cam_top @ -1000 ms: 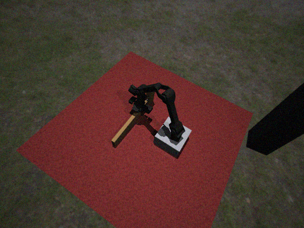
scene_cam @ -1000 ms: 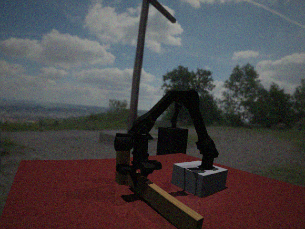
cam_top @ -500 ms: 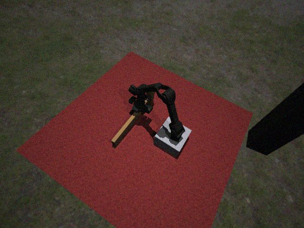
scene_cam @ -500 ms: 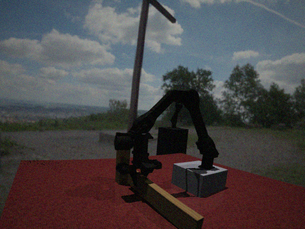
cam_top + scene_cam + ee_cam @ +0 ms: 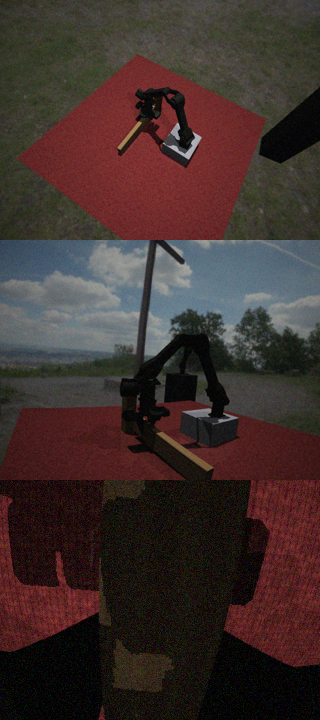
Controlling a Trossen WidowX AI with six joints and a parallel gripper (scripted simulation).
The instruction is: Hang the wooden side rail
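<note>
The wooden headboard post lies 20 mm behind my gripper tip, 150 mm to the right of it and 40 mm above it.
</note>
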